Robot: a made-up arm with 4 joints. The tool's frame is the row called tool.
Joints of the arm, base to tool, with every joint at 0 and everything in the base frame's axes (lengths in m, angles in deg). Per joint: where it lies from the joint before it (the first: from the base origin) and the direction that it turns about. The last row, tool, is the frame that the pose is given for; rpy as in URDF.
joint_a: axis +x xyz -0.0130 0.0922 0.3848
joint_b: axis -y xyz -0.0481 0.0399 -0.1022
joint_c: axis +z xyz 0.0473 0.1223 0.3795
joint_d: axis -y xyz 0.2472 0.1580 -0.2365
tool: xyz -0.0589 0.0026 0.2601 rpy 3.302 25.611 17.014
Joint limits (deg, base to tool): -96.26..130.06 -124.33..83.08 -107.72..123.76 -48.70..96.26
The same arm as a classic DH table. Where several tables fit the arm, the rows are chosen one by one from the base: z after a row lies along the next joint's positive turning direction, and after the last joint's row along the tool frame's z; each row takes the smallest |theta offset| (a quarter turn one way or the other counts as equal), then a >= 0, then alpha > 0; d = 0 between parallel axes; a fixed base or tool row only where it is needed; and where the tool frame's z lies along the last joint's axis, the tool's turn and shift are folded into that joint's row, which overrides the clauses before.
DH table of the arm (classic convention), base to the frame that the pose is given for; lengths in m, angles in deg. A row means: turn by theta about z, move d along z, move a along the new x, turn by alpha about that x. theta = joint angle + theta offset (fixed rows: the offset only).
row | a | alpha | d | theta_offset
base (fixed) | 0.0922 | 90 | 0.3848 | 90
joint_a | 0.1022 | 90 | -0.0611 | -90
joint_b | 0.0473 | -90 | -0.1622 | 90
joint_c | 0.2472 | 90 | 0.143 | 0
joint_d | -0.1652 | -94.08 | -0.1457 | -25.51
tool (fixed) | 0 | 0 | 0.2099 | 15.34
Joint limits (deg, base to tool): -96.26..130.06 -124.33..83.08 -107.72..123.76 -48.7..96.26

